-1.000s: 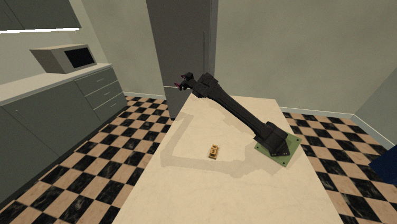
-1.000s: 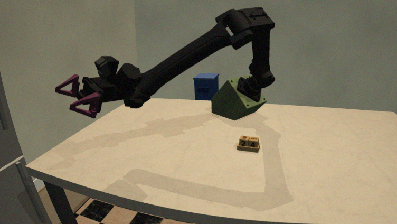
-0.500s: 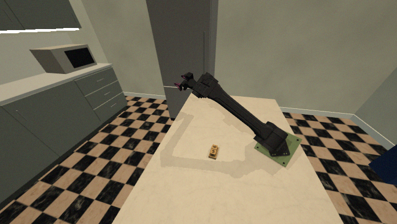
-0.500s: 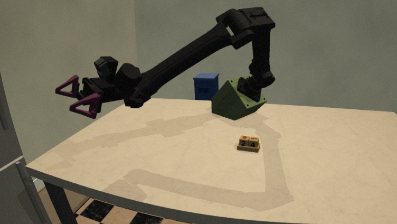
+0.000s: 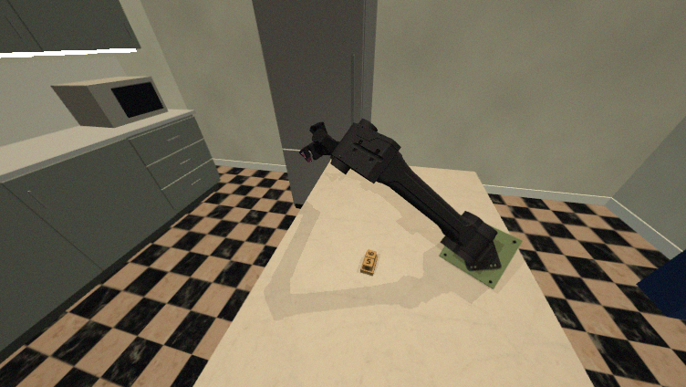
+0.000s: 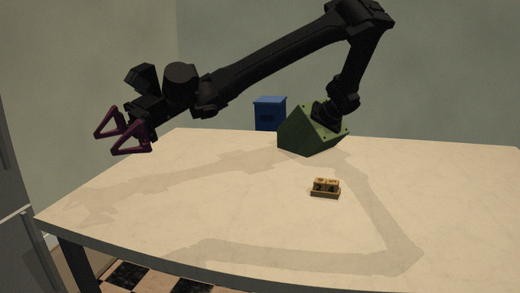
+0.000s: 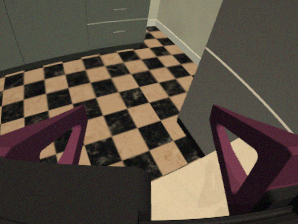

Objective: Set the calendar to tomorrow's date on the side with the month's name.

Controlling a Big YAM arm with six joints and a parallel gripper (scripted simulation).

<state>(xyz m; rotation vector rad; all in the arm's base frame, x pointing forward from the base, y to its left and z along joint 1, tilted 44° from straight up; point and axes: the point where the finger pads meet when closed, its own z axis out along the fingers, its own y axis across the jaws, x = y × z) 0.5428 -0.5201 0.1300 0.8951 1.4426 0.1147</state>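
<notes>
My hand is 37 cm to the right of the cube, 36 cm past it and 22 cm above it. Round my hand: wooden tray: 38 cm to the left, 36 cm behind, 24 cm below.
</notes>
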